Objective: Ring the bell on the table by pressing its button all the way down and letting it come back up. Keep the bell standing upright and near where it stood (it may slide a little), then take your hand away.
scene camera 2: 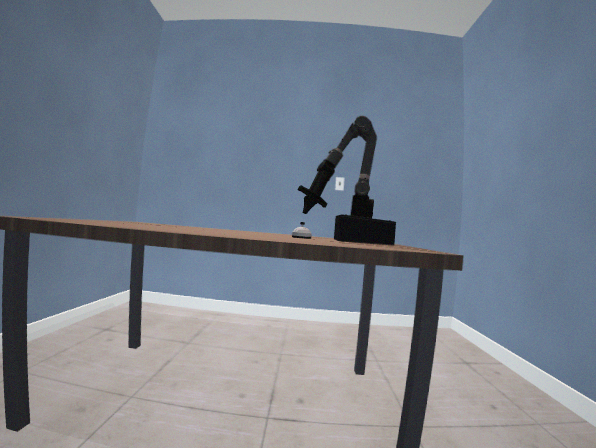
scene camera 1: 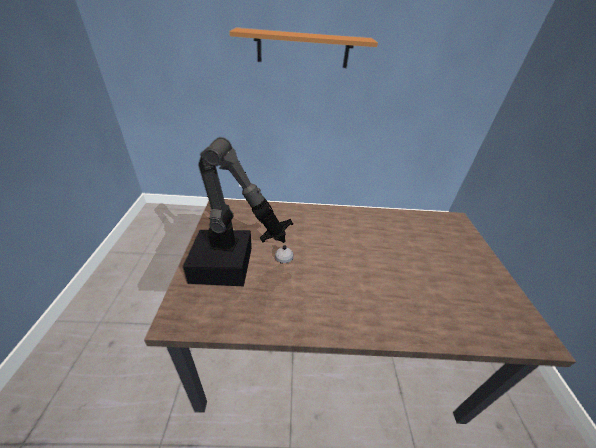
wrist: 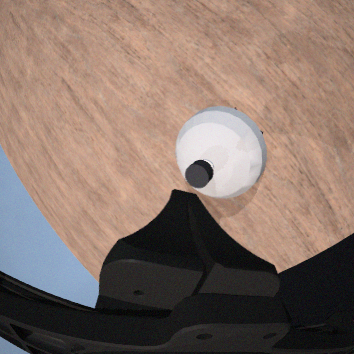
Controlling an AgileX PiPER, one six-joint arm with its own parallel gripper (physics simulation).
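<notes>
A white dome bell (scene camera 1: pixel 284 256) (scene camera 2: pixel 301 232) (wrist: pixel 227 145) stands upright on the wooden table. Its black button (scene camera 1: pixel 284 247) (scene camera 2: pixel 302 223) (wrist: pixel 198 174) stands up clear of the dome. My gripper (scene camera 1: pixel 284 242) (scene camera 2: pixel 305 213) (wrist: pixel 179 206) is shut, with its fingertips together and nothing between them. It points down at a slant. In both scene views a gap shows between the fingertips and the button. In the wrist view the fingertips are just below and left of the button. No part of the gripper touches the bell.
The wooden table (scene camera 1: pixel 380 290) (scene camera 2: pixel 200 240) carries the arm's black base block (scene camera 1: pixel 216 260) (scene camera 2: pixel 365 230), close beside the bell. An orange shelf (scene camera 1: pixel 303 37) is on the back wall, high above the table.
</notes>
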